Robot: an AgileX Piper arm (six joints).
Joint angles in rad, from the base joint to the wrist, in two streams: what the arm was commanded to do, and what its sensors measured. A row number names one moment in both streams.
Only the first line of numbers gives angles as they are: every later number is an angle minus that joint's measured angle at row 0.
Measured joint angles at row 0:
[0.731 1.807 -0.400 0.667 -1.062 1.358]
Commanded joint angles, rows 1 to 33:
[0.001 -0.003 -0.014 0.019 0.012 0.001]
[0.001 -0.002 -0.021 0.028 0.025 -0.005]
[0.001 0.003 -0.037 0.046 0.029 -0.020]
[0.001 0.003 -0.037 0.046 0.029 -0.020]
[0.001 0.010 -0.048 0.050 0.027 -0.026]
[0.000 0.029 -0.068 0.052 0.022 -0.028]
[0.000 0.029 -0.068 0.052 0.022 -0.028]
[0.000 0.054 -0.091 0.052 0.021 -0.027]
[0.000 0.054 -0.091 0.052 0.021 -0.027]
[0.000 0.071 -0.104 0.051 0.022 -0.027]
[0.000 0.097 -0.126 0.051 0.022 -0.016]
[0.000 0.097 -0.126 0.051 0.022 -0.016]
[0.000 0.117 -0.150 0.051 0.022 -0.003]
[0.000 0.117 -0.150 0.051 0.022 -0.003]
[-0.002 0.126 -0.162 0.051 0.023 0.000]
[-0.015 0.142 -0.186 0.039 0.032 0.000]
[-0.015 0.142 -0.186 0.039 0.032 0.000]
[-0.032 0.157 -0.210 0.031 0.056 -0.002]
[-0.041 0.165 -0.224 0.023 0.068 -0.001]
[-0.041 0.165 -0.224 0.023 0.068 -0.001]
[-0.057 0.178 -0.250 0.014 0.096 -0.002]
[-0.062 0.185 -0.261 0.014 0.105 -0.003]
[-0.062 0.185 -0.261 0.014 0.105 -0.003]
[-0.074 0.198 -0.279 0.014 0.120 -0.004]
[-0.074 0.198 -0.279 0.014 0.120 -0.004]
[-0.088 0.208 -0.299 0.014 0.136 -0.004]
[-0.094 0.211 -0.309 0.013 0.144 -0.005]
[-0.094 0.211 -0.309 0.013 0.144 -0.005]
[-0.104 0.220 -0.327 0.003 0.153 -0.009]
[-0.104 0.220 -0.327 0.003 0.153 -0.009]
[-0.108 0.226 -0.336 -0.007 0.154 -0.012]
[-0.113 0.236 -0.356 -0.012 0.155 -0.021]
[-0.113 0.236 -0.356 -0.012 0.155 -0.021]
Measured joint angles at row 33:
[-0.102 0.227 -0.328 0.012 0.145 0.000]
